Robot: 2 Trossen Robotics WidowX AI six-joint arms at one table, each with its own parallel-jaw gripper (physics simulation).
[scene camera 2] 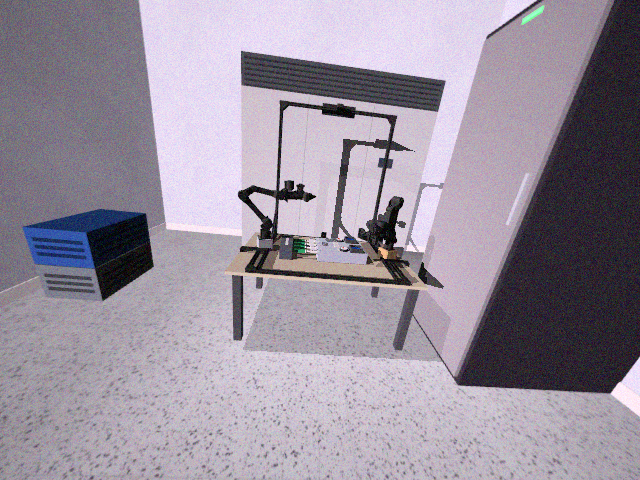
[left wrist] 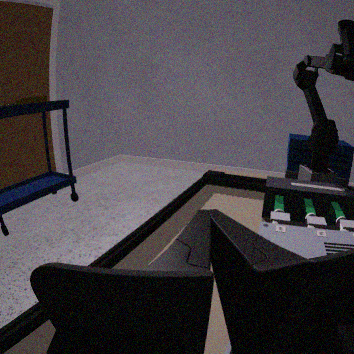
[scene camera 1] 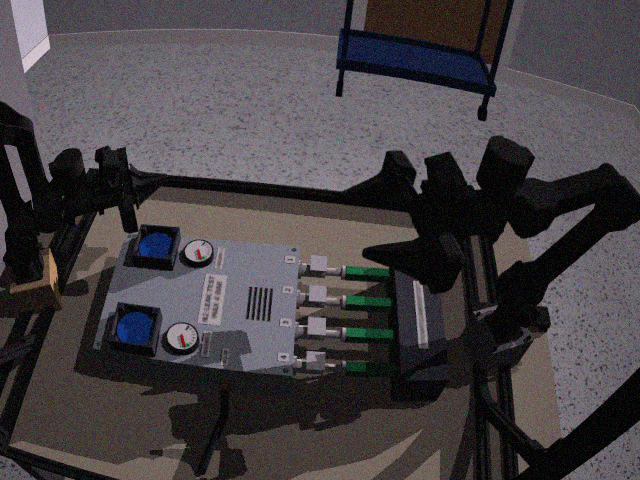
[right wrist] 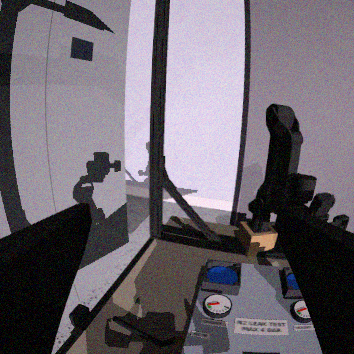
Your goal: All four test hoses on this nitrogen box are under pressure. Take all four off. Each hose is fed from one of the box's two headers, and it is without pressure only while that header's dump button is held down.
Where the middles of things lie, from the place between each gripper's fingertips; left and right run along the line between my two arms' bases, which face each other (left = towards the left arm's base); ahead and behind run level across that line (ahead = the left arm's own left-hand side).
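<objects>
Dark block (scene camera 1: 419, 349): 0.17 m below my left hand, 0.14 m behind it, 0.47 m to the right of it.
For the block, my right hand: 0.37 m above it, 0.16 m to the left of it, 0.14 m short of it.
</objects>
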